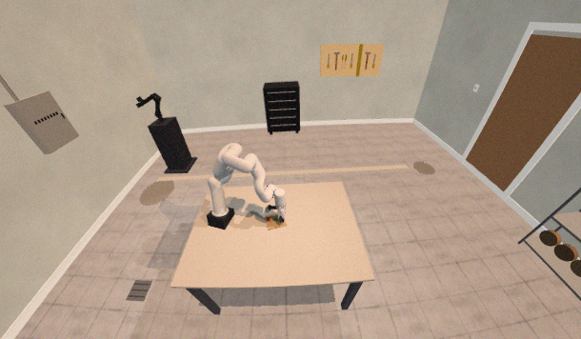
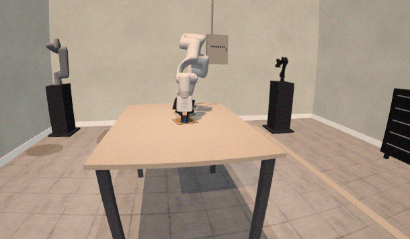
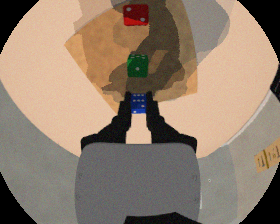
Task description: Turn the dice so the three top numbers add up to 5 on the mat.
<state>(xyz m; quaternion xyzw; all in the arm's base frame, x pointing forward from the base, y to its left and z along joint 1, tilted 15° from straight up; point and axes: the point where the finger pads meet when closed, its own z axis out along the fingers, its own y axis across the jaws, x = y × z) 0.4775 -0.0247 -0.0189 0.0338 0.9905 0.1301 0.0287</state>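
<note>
Now: hand 1 cm above the blue die. Round my hand: red die: 10 cm behind, 2 cm below, 1 cm to the left; green die: 5 cm behind, 2 cm below; brown mat: 5 cm behind, 3 cm below.
</note>
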